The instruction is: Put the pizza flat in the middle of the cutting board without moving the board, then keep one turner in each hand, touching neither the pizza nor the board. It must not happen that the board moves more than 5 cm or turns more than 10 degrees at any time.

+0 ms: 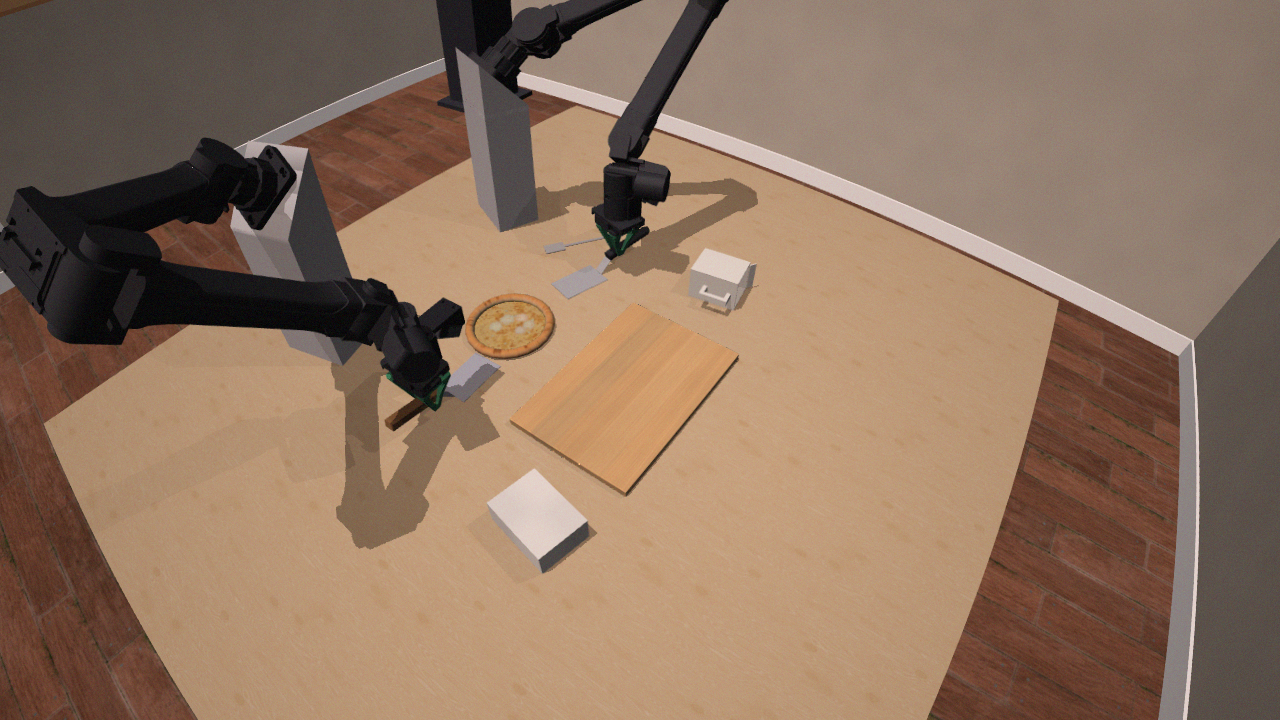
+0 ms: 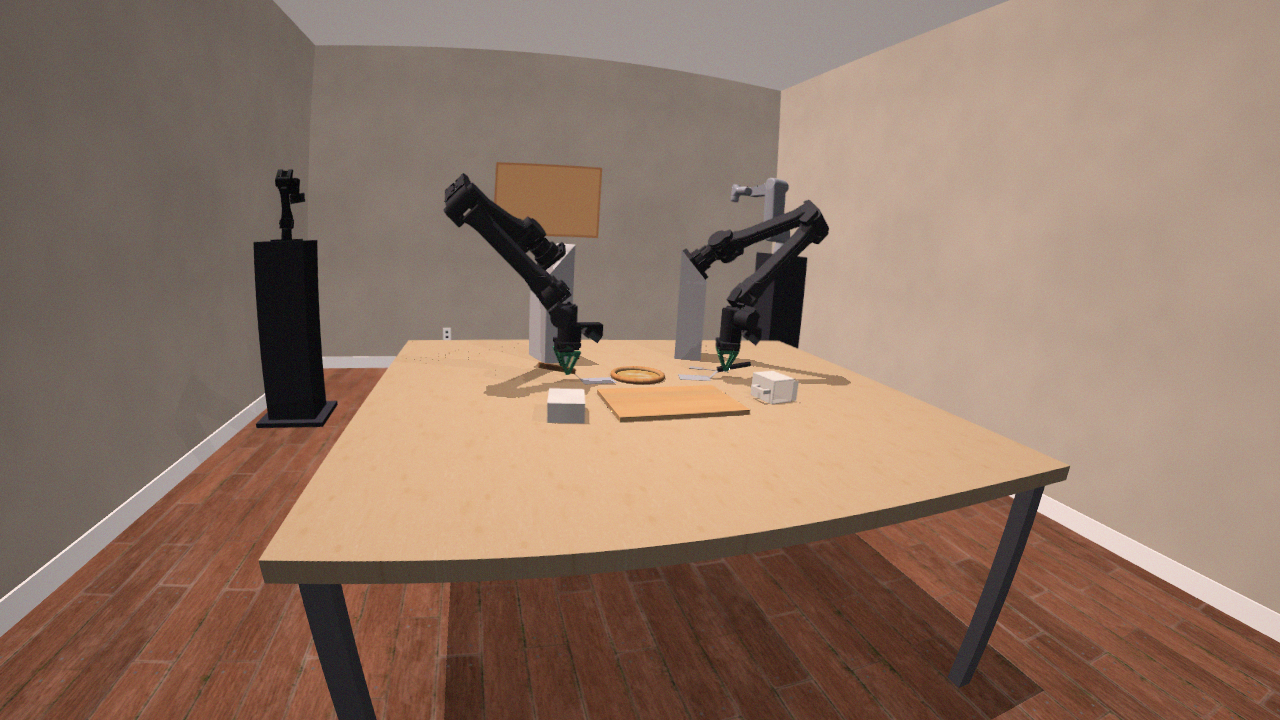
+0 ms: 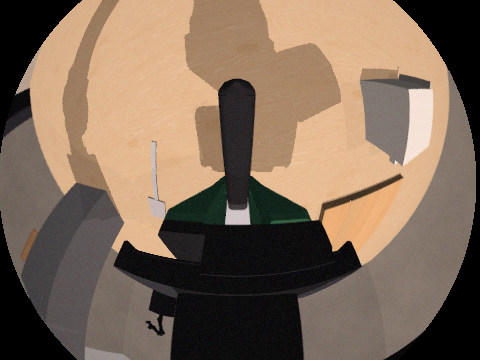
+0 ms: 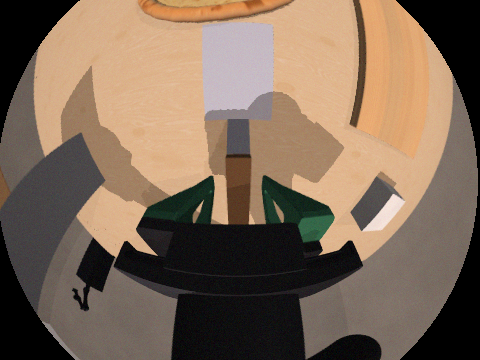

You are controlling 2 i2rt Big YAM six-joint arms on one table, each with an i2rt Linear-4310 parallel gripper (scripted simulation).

my right gripper: image 1; image 2; image 4 238,181; not seen in image 3 (hidden by my left gripper)
white holder: image 1; image 2; image 3 398,116; not seen in image 4 (out of frame)
same spot on my right gripper: (image 1: 440,383) = (image 2: 572,352)
same spot on white holder: (image 1: 714,277) = (image 2: 763,377)
